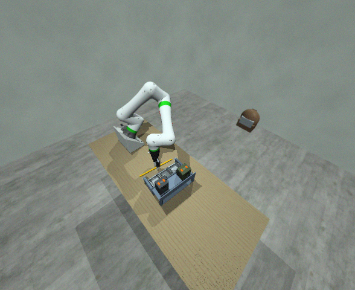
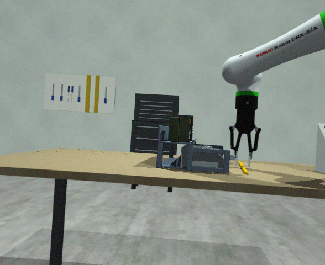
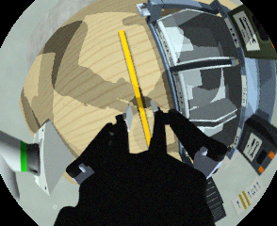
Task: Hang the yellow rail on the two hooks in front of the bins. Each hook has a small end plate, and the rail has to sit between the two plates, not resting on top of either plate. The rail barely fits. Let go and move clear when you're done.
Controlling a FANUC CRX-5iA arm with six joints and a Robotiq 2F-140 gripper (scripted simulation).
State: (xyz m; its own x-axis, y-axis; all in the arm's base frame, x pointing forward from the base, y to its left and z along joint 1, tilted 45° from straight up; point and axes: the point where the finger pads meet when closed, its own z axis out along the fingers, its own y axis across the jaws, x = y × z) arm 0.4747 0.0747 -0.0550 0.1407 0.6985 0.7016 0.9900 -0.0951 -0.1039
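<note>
My hand is 3 cm above the yellow rail.
</note>
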